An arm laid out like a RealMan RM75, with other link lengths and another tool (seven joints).
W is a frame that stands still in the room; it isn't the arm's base.
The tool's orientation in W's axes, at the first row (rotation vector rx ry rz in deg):
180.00, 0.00, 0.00
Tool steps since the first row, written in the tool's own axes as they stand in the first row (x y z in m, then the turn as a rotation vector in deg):
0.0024, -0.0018, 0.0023, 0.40, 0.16, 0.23
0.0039, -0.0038, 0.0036, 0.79, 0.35, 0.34
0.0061, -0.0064, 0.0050, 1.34, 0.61, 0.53
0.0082, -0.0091, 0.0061, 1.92, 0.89, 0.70
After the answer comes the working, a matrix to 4 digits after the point.
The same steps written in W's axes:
0.0024, 0.0018, -0.0023, 0.40, -0.16, -0.23
0.0039, 0.0038, -0.0036, 0.79, -0.35, -0.34
0.0061, 0.0064, -0.0050, 1.34, -0.61, -0.53
0.0082, 0.0091, -0.0061, 1.92, -0.89, -0.70

The tool's axes in the first row as the columns of a matrix, in W's axes (rounded; the answer above uses it unrounded):
1.0000, 0.0000, 0.0000
0.0000, -1.0000, 0.0000
0.0000, 0.0000, -1.0000

